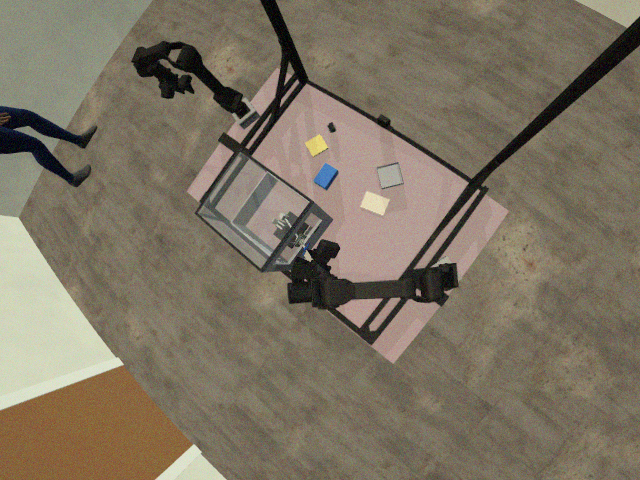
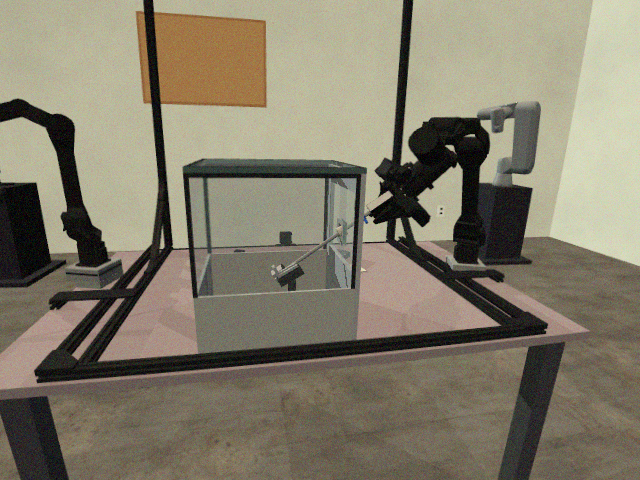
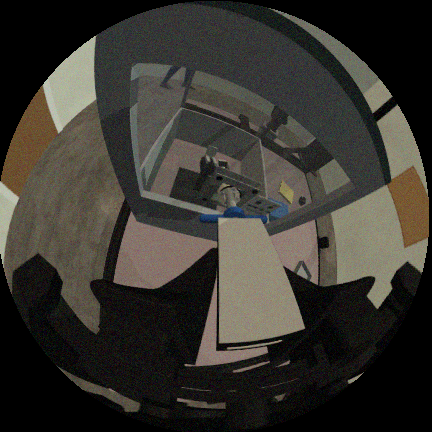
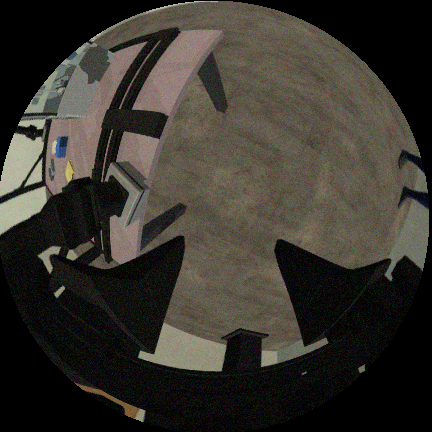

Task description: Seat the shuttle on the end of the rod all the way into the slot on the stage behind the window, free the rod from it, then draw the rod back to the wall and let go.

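Seen in the pictures: left gripper, fingertip midpoint: (image 1: 313, 252) (image 2: 371, 219); right gripper, fingertip midpoint: (image 1: 189, 93) (image 4: 231, 243); left arm's base, origin of the base link: (image 2: 465, 260) (image 3: 243, 389) (image 4: 42, 132); right arm's base, origin of the base link: (image 1: 242, 110) (image 2: 93, 262) (image 4: 114, 195).
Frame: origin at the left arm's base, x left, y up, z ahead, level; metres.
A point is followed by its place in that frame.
The rod (image 2: 312, 249) (image 3: 230, 197) @[x 0.357, y 0.182, z 0.358 m] passes through the port plate (image 3: 242, 186) @[x 0.352, y 0.184, z 0.375 m] in the box wall. Its blue crosspiece (image 1: 306, 249) @[x 0.344, y 0.221, z 0.328 m] (image 2: 365, 219) @[x 0.364, y 0.194, z 0.327 m] (image 3: 210, 218) @[x 0.365, y 0.193, z 0.324 m] is outside, close to the wall. The pale shuttle (image 2: 277, 270) @[x 0.393, y 0.071, z 0.517 m] (image 1: 281, 222) is at the rod's inner end, at the tilted grey stage (image 2: 291, 275) inside the box; how deep it sits in the slot cannot be told. My left gripper (image 1: 308, 256) @[x 0.337, y 0.189, z 0.313 m] (image 2: 379, 203) (image 3: 233, 253) @[x 0.337, y 0.189, z 0.313 m] is shut on the rod's beige handle. My right gripper (image 1: 185, 84) @[x 0.450, y 0.120, z 1.257 m] (image 4: 231, 243) @[x 0.450, y 0.120, z 1.257 m] is open and empty, off the table's side.
The glass-walled box (image 1: 206, 211) @[x 0.542, y 0.311, z 0.599 m] (image 2: 273, 169) @[x 0.536, y 0.308, z 0.484 m] (image 3: 240, 45) stands on the pink table (image 2: 413, 310) @[x 0.312, y -0.039, z 0.196 m]. A blue block (image 1: 326, 176) @[x 0.160, y 0.001, z 0.573 m], a yellow square (image 1: 316, 145) @[x 0.118, y -0.029, z 0.727 m], a cream square (image 1: 374, 203) @[x 0.061, y -0.036, z 0.377 m] and a grey tray (image 1: 389, 175) @[x -0.054, y -0.038, z 0.438 m] lie beyond it. Black frame bars (image 2: 289, 356) @[x 0.562, y -0.032, z 0.451 m] edge the table.
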